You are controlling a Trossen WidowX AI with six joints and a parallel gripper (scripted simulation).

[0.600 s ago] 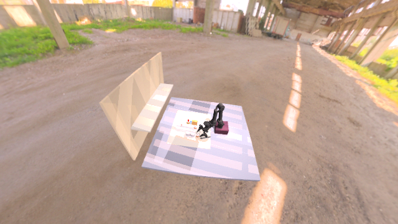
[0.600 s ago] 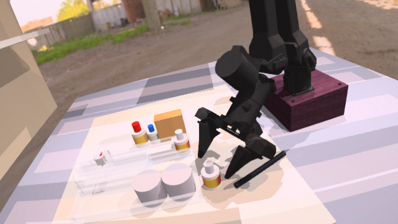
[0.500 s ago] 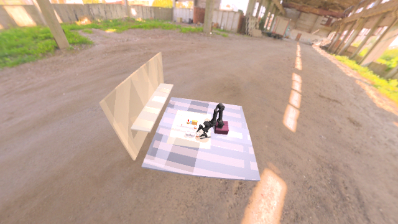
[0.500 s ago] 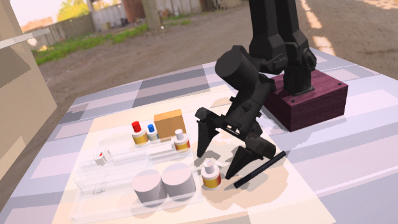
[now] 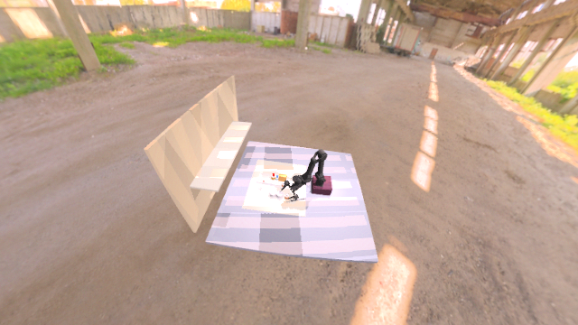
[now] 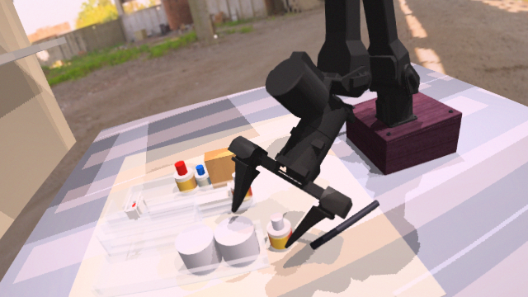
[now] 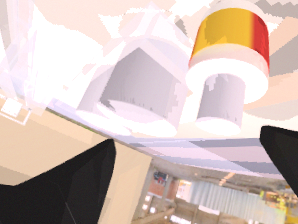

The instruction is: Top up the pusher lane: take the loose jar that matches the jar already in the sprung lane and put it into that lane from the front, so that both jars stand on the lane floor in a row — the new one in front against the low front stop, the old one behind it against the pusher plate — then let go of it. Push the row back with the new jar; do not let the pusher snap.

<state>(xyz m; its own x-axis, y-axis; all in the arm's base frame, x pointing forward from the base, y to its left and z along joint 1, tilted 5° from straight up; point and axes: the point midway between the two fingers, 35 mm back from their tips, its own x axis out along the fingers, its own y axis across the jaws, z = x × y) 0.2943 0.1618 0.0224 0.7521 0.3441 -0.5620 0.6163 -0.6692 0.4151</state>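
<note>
Right now my gripper tip is 14 cm past the black rod, 1 cm to the left of it and 5 cm above it. Round my gripper tip: white pusher plate 12 cm ahead, 12 cm to the right, 1 cm below; then clear lane 16 cm ahead, 12 cm to the right, 4 cm below.
</note>
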